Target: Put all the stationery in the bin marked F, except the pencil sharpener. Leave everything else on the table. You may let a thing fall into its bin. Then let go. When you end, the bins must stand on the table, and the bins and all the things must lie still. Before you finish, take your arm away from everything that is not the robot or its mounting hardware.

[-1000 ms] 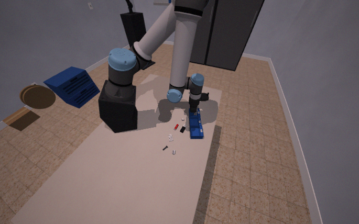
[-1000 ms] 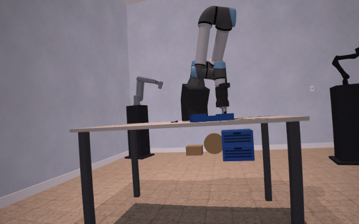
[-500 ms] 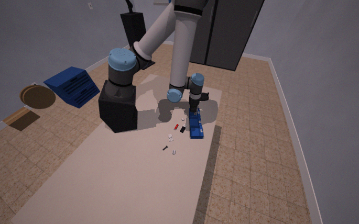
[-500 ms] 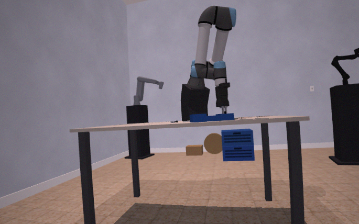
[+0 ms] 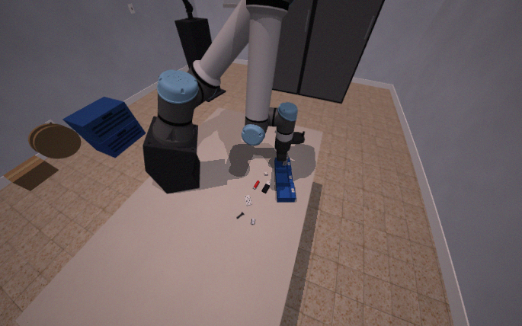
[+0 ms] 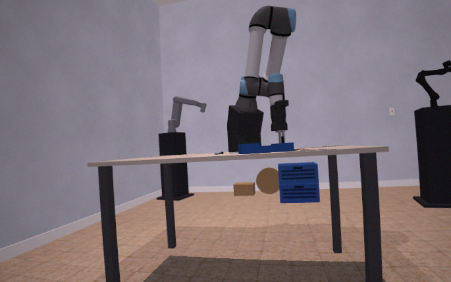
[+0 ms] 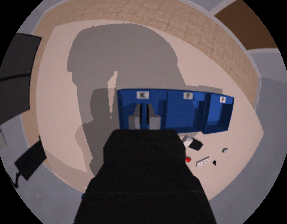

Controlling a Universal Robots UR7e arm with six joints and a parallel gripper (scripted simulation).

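Now: hand 10 mm past the black block, 150 mm to the left of it and 50 mm above it. Round my hand: tiny white piece: 60 mm behind, 90 mm to the right, 50 mm below; blue bin: 40 mm ahead, 70 mm to the right, 30 mm below; red item: 60 mm behind, 180 mm to the right, 50 mm below.
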